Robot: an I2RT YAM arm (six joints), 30 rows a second.
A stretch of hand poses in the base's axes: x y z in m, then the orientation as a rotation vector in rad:
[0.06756, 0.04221, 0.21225, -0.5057, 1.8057, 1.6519]
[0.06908, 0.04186, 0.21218, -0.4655, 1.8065, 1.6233]
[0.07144, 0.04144, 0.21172, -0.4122, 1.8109, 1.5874]
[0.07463, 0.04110, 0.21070, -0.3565, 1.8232, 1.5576]
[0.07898, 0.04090, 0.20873, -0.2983, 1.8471, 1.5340]
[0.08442, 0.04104, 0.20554, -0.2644, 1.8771, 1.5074]
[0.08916, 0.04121, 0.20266, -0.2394, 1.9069, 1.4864]
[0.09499, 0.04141, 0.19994, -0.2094, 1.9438, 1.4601]
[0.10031, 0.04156, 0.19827, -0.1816, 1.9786, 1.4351]
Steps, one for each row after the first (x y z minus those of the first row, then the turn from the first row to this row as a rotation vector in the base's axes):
[0.00152, -0.00035, -0.00007, -0.0017, 0.0009, -0.0412]
[0.00388, -0.00077, -0.00053, -0.0053, 0.0063, -0.0937]
[0.00707, -0.00111, -0.00155, -0.0106, 0.0218, -0.1421]
[0.01142, -0.00131, -0.00352, -0.0198, 0.0499, -0.1849]
[0.01686, -0.00117, -0.00671, -0.0406, 0.0710, -0.2127]
[0.02160, -0.00100, -0.00959, -0.0612, 0.0913, -0.2315]
[0.02743, -0.00080, -0.01231, -0.0872, 0.1165, -0.2538]
[0.03275, -0.00065, -0.01398, -0.1119, 0.1404, -0.2739]

